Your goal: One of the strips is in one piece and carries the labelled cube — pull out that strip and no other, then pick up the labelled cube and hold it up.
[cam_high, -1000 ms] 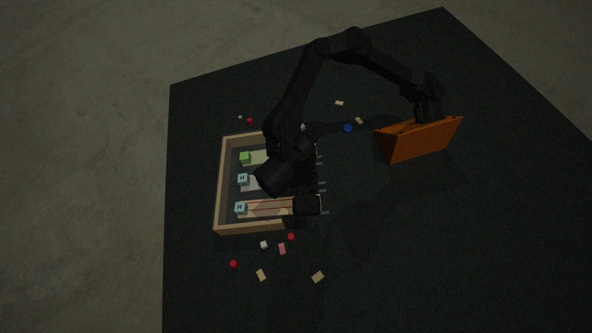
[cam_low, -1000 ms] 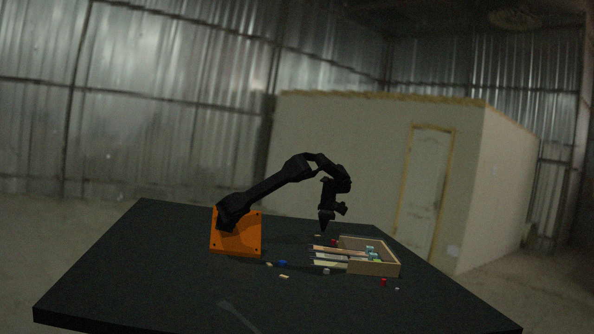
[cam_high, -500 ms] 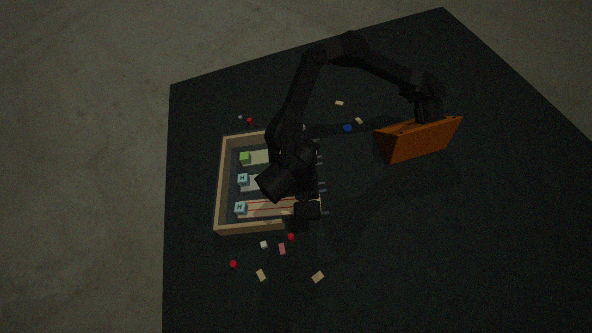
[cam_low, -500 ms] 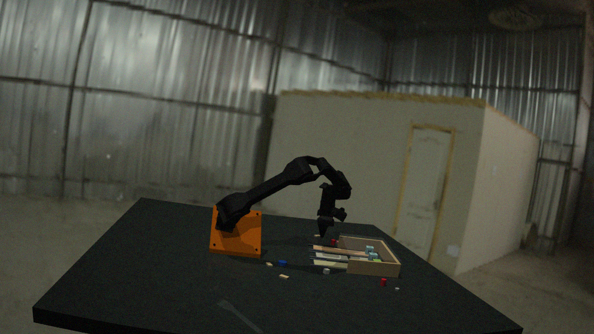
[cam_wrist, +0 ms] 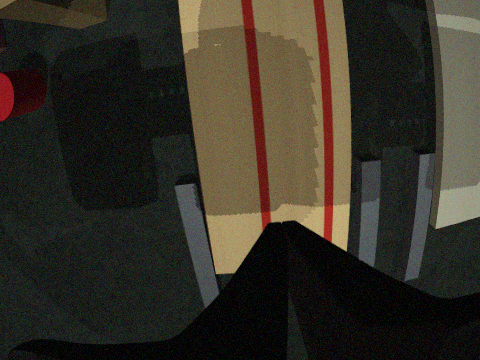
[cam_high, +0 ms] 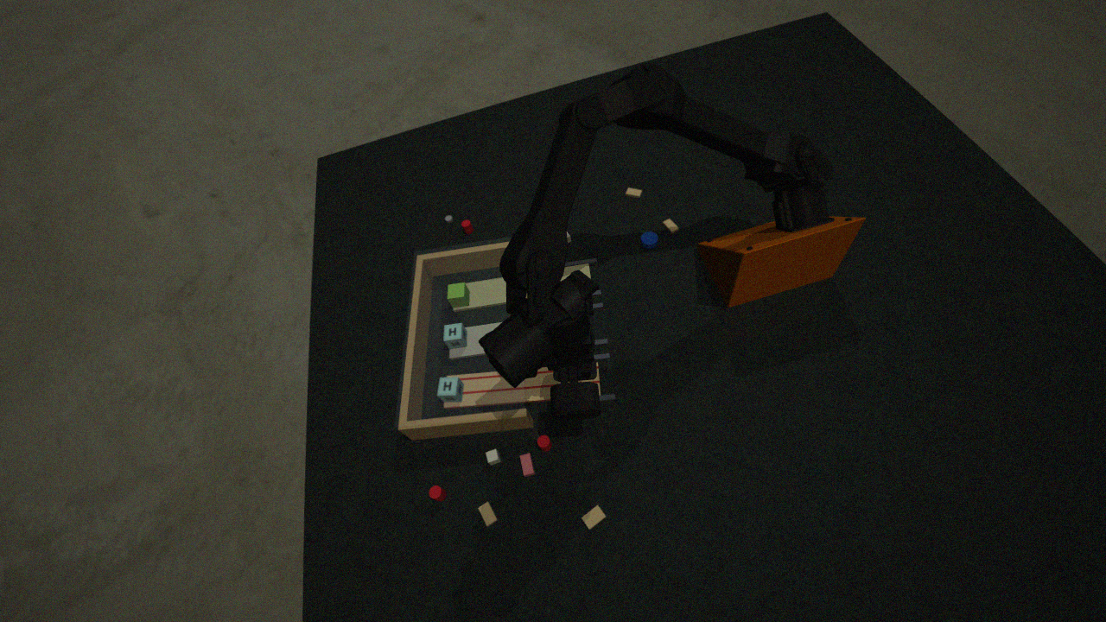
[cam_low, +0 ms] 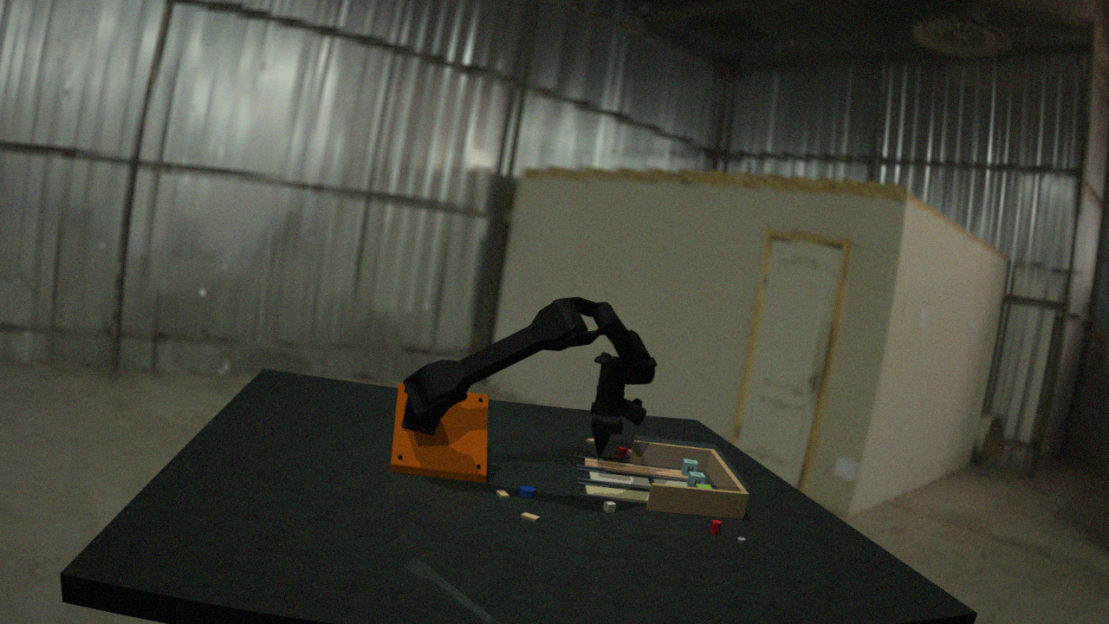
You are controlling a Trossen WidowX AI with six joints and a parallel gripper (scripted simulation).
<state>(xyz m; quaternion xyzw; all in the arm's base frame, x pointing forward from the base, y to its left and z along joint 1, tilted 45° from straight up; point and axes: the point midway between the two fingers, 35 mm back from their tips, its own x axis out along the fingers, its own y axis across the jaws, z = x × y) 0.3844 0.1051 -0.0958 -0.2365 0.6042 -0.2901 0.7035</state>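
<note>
Right now the red-lined strip is 9 cm ahead of my gripper tip, 2 cm below it and 1 cm to the right of it.
</note>
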